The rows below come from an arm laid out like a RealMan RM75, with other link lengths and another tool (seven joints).
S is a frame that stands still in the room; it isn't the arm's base.
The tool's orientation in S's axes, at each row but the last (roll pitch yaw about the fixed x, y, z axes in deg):
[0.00, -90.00, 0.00]
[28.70, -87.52, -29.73]
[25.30, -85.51, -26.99]
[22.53, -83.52, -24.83]
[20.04, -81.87, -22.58]
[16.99, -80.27, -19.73]
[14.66, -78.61, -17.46]
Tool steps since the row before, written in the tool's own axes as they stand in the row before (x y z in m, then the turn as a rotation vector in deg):
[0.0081, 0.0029, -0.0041, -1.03, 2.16, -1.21]
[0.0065, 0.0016, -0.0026, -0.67, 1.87, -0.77]
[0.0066, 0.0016, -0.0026, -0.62, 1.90, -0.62]
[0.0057, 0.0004, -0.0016, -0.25, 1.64, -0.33]
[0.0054, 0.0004, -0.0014, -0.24, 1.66, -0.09]
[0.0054, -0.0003, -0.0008, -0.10, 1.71, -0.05]
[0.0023, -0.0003, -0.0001, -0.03, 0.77, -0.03]
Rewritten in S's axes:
[0.0041, 0.0029, 0.0081, 1.21, 2.16, -1.03]
[0.0029, 0.0014, 0.0064, 0.78, 1.87, -0.66]
[0.0031, 0.0013, 0.0064, 0.63, 1.90, -0.60]
[0.0022, 0.0001, 0.0055, 0.37, 1.64, -0.21]
[0.0021, 0.0000, 0.0052, 0.14, 1.67, -0.17]
[0.0016, -0.0006, 0.0052, 0.12, 1.71, -0.02]
[0.0005, -0.0004, 0.0022, 0.07, 0.77, 0.00]

